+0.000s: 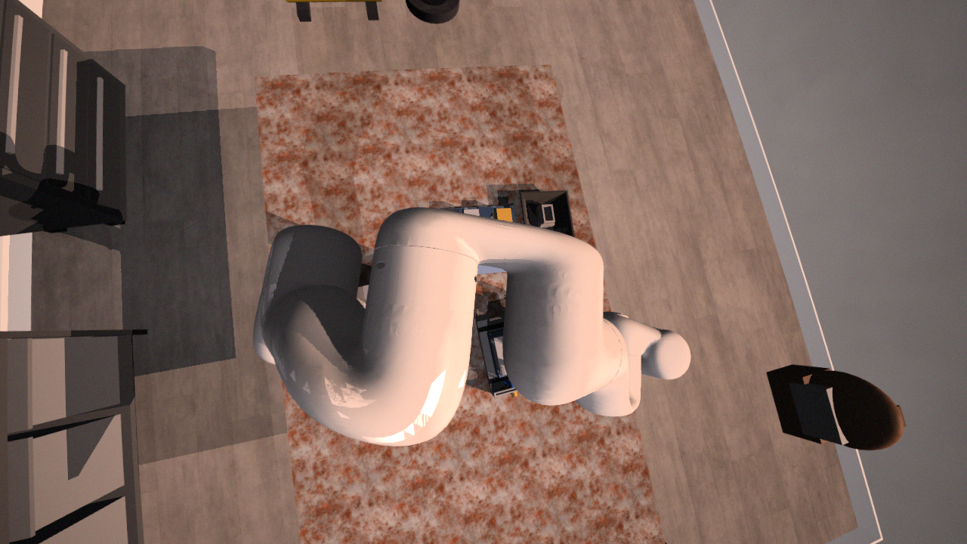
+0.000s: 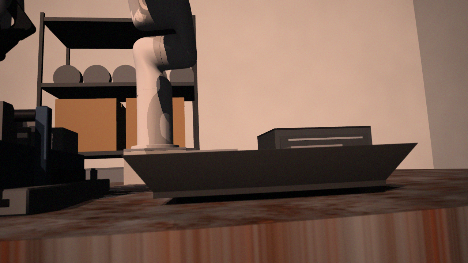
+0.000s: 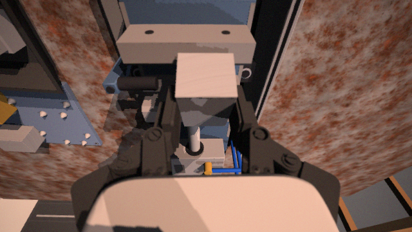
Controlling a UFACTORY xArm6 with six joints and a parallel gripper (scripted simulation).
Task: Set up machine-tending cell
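The vise piston rod lies 90 mm behind my hand, 10 mm to the left of it and 50 mm below it. The rest, counted from my hand: vise body: 70 mm behind, 10 mm to the left, 90 mm below; then brass blank: 90 mm behind, 360 mm to the left, 100 mm below.
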